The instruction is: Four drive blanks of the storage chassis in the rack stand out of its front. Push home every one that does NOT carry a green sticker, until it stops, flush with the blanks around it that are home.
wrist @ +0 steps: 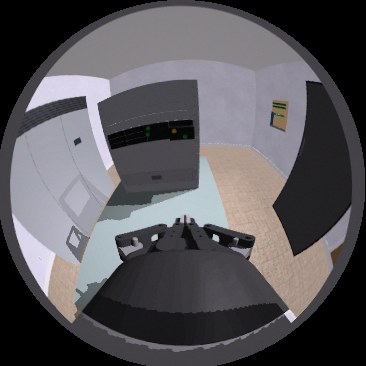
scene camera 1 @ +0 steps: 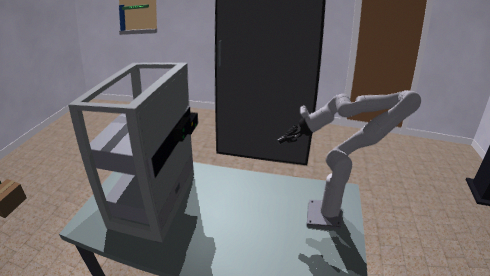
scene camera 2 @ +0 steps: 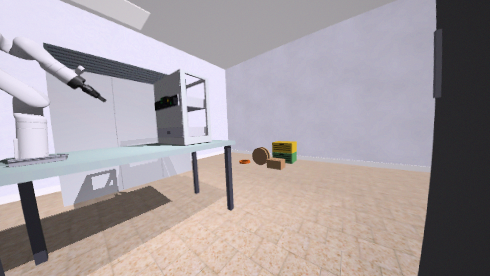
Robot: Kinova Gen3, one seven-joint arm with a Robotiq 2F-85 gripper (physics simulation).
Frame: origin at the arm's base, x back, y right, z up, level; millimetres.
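Seen in the pictures: gripper, fingertip midpoint: (wrist: 184,220) (scene camera 1: 278,142) (scene camera 2: 106,101); arm's base, origin of the base link: (scene camera 1: 329,210) (scene camera 2: 33,157).
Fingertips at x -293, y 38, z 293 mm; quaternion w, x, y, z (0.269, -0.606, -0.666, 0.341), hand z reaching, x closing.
Offsets run from my fingertips to a thing's top centre. "*": to the spot under its first point. Level surfaces: height alone.
The rack (scene camera 1: 167,107) (scene camera 2: 168,119) (wrist: 150,162) stands on the table, with the black storage chassis @[* dz +52, dx -359, dy -310 mm] (scene camera 1: 167,151) (scene camera 2: 161,105) (wrist: 125,138) across its front. In the wrist view two green marks sit one above the other near the chassis middle, on an upper blank (wrist: 148,128) and a lower blank (wrist: 148,135). To the right are a yellow mark @[* dz +57, dx -367, dy -82 mm] (wrist: 174,131) and a green mark @[* dz +30, dx -375, dy -37 mm] (wrist: 185,136). Blanks at the chassis's far end @[* dz +67, dx -371, dy -65 mm] (scene camera 1: 193,120) stand out in scene camera 1; which others stand out is too small to tell. My gripper (scene camera 1: 279,141) (scene camera 2: 104,100) (wrist: 184,220) is shut and empty, in the air well away from the chassis.
The pale table @[dz -319 mm] (scene camera 1: 240,200) (scene camera 2: 125,153) (wrist: 150,215) carries the rack and the arm's base (scene camera 1: 316,220). A tall black cabinet (scene camera 1: 267,75) (wrist: 320,165) stands beyond the table. Yellow and green crates (scene camera 2: 284,147) and a cardboard box (scene camera 2: 275,164) lie on the floor.
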